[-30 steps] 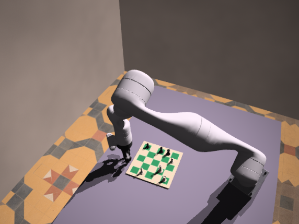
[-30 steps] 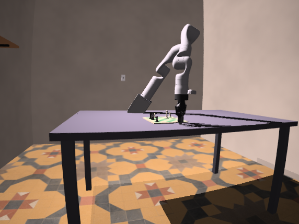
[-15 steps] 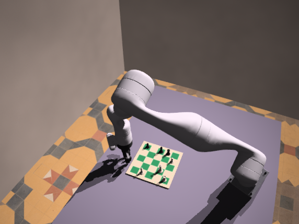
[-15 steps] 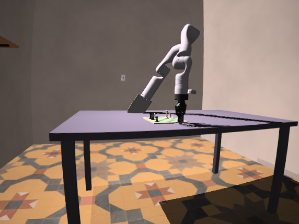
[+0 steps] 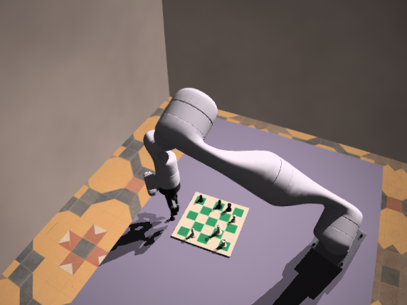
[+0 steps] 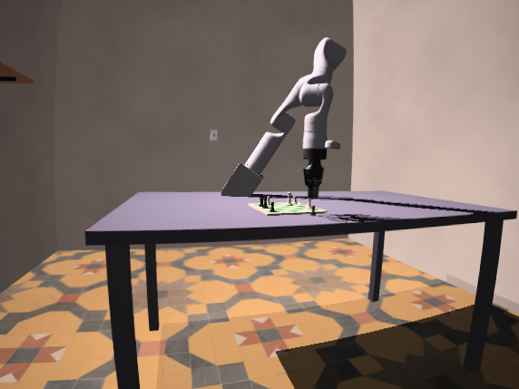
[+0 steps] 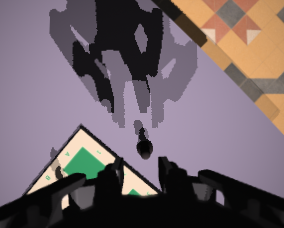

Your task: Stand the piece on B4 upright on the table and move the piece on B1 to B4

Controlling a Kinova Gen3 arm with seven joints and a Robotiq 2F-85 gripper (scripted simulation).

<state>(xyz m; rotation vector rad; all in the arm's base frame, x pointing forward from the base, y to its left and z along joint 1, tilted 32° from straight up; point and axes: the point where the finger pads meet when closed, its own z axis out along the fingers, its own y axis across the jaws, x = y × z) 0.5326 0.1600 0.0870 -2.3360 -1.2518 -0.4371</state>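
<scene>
My hand is 100 mm past the white piece, 10 mm to the right of it and 40 mm above it. From my hand the other things lie so: chessboard 120 mm behind, 70 mm to the right, 70 mm below.
</scene>
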